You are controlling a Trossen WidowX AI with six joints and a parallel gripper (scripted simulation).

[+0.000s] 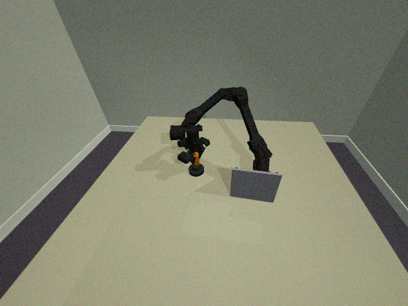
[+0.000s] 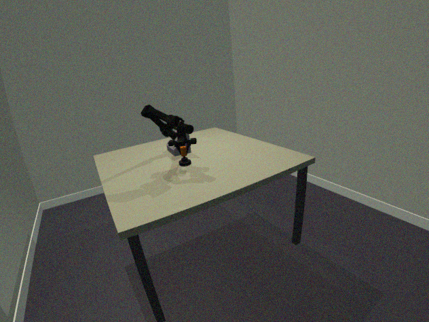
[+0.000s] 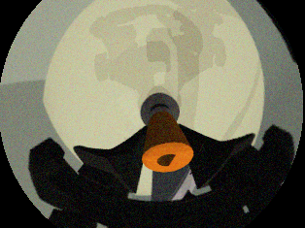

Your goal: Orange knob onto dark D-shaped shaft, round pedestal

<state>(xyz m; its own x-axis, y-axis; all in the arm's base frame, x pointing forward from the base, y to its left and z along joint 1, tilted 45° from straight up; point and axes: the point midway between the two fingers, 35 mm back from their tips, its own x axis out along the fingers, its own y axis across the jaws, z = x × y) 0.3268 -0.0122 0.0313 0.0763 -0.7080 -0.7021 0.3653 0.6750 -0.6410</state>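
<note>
The orange knob is 20 mm above my gripper tip. Also, from my gripper tip: round pedestal 40 mm below.
</note>
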